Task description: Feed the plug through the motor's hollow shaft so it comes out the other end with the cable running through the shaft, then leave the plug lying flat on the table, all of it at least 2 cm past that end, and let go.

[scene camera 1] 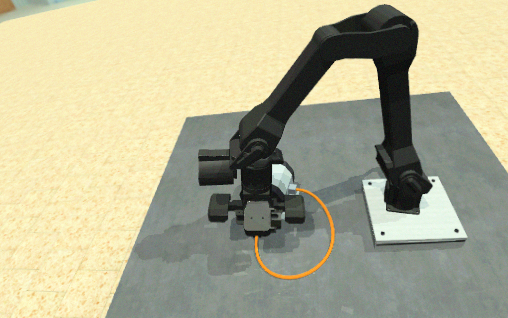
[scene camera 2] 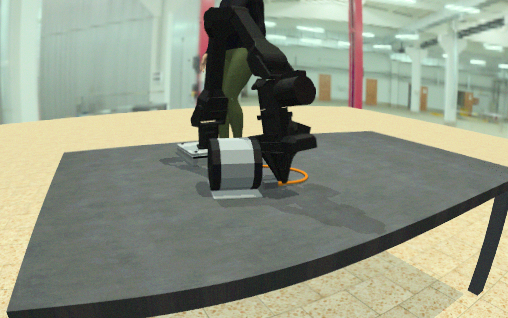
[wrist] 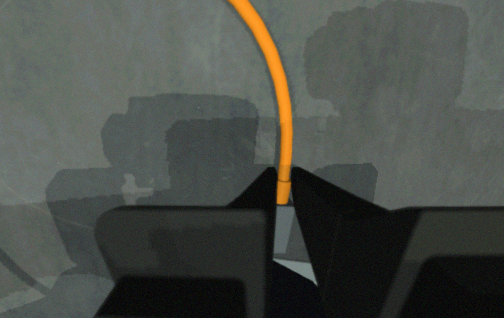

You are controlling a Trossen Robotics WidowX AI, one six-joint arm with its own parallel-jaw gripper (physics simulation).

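Places are measured from the arm's base along level axes (x left, y up, z ahead), in metres.
Where they show: gripper, between the fingertips: (scene camera 1: 256, 236) (scene camera 2: 283, 182) (wrist: 282, 175); arm's base, origin of its link: (scene camera 1: 402, 201).
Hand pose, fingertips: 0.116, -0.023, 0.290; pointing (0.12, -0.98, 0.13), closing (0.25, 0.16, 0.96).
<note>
Each offset is from my fingertips to the top centre of the thing, as dx, dy, dz. "*": to the spot under its first point. Level surfaces: height alone.
The motor {-0.106, +0.095, -0.006} (scene camera 1: 282, 176) (scene camera 2: 237, 164), a light grey cylinder with black end caps, lies on its side on a pale base. An orange cable (scene camera 1: 333, 232) (scene camera 2: 306, 175) (wrist: 285, 115) loops over the table from a small grey block {* -0.099, +0.053, -0.065} (scene camera 1: 293, 188) at the motor's side to the plug. The grey plug {-0.030, +0.007, +0.004} (wrist: 284, 227) lies low, outside the motor's near end. My gripper (scene camera 1: 257, 230) (scene camera 2: 283, 180) (wrist: 282, 175) points down beside that end, shut on the plug, with the cable leaving between the fingertips. The arm hides the plug in scene camera 1, and the shaft opening is hidden.
The dark grey table {dy -0.007} (scene camera 1: 400, 280) (scene camera 2: 125, 240) carries everything. The arm's white base plate (scene camera 1: 440, 220) (scene camera 2: 187, 149) stands to the right of the cable loop in scene camera 1. A person (scene camera 2: 235, 75) stands behind the table in scene camera 2.
</note>
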